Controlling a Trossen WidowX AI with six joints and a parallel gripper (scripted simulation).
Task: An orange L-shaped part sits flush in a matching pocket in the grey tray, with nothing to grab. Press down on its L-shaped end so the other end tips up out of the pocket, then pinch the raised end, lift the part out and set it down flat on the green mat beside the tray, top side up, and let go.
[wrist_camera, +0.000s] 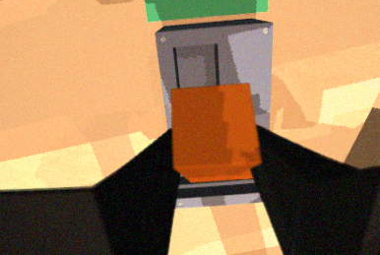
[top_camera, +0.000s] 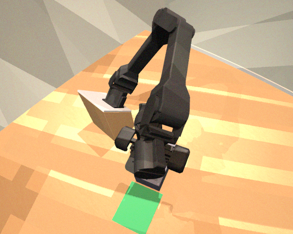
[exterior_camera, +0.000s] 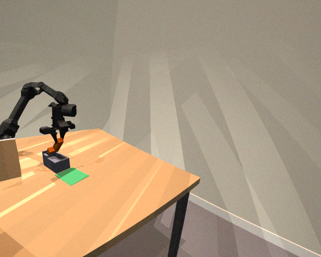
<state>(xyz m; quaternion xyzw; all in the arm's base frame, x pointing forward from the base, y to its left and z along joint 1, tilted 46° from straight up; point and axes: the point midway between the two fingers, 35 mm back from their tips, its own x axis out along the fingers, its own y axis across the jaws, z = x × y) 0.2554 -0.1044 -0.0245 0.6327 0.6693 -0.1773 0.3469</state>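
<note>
Right now my gripper tip is 2 cm short of the green mat, 12 cm to the left of it and 17 cm above it. Round my gripper tip: orange L-shaped part 2 cm behind, 3 cm to the left, 3 cm below.
</note>
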